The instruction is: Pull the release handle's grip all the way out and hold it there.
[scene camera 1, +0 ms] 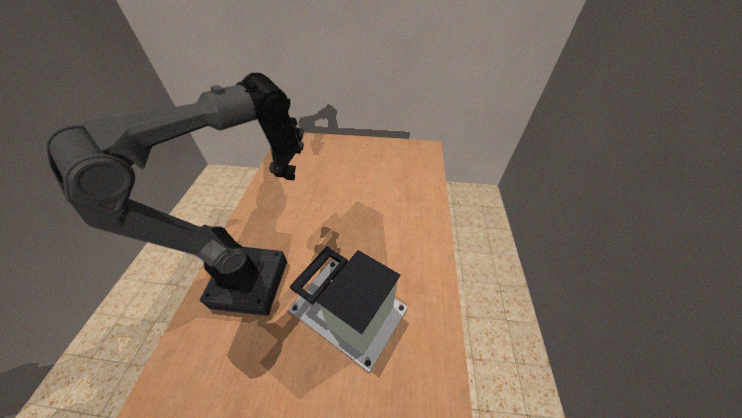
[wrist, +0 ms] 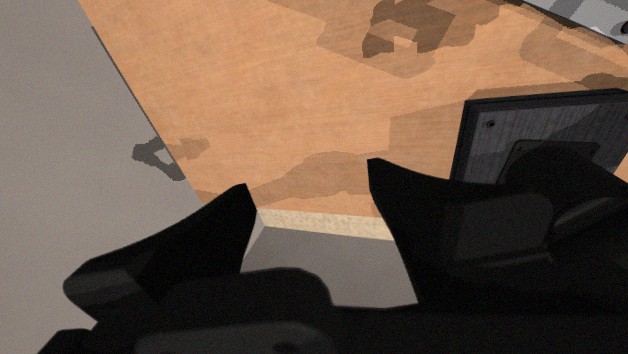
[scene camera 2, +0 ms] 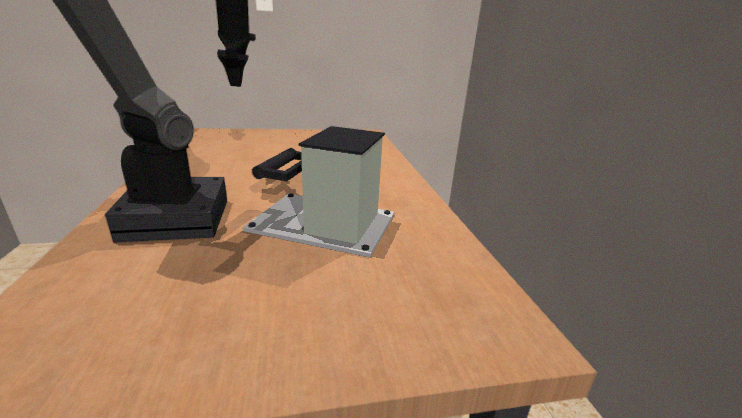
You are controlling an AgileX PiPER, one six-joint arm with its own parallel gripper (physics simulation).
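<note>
The release handle's black grip [scene camera 1: 309, 268] [scene camera 2: 272, 162] is a bar joined by two side arms to the near-robot side of a pale green box [scene camera 1: 385, 316] [scene camera 2: 332, 192] with a black top. A gap shows between the bar and the box. The grip stands level, above the table. My gripper [scene camera 1: 284, 172] [scene camera 2: 235, 84] [wrist: 308, 186] is open, with nothing between its fingers. It hangs high over the far left part of the table, well apart from the grip and beyond it in the scene camera 1 view. The grip cannot be made out in the wrist view.
The box stands on a light grey plate [scene camera 1: 386, 332] [scene camera 2: 381, 228] with dark bolts at its corners. My arm's black base [scene camera 1: 272, 280] [scene camera 2: 166, 223] [wrist: 480, 145] is bolted to the wooden table [scene camera 1: 415, 207] [scene camera 2: 311, 337] [wrist: 250, 100], left of the box. Grey walls stand around.
</note>
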